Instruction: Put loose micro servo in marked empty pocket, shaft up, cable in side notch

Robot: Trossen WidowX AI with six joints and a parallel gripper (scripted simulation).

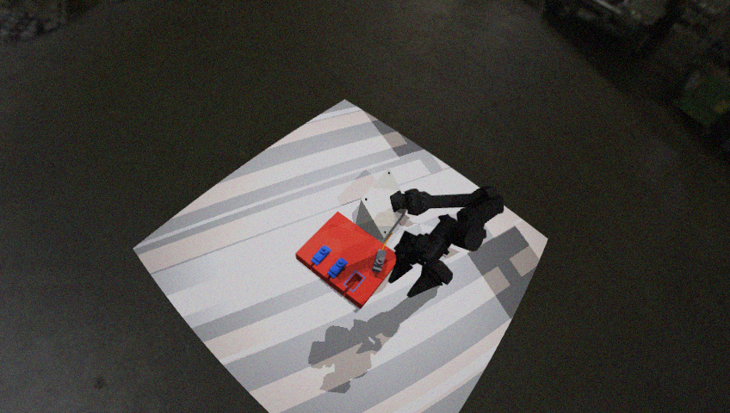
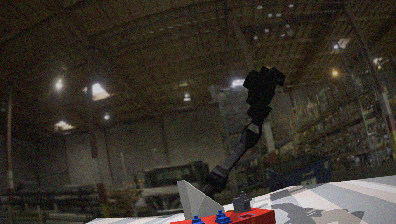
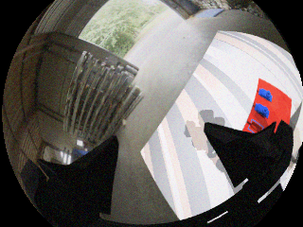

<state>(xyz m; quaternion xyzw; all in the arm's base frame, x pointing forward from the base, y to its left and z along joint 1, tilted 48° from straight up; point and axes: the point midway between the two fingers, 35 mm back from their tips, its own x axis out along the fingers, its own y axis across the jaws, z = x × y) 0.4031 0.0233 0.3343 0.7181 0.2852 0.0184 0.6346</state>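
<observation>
Now: the red deck 16 cm behind my gripper tip, 24 cm to the right of it and 37 cm below it.
</observation>
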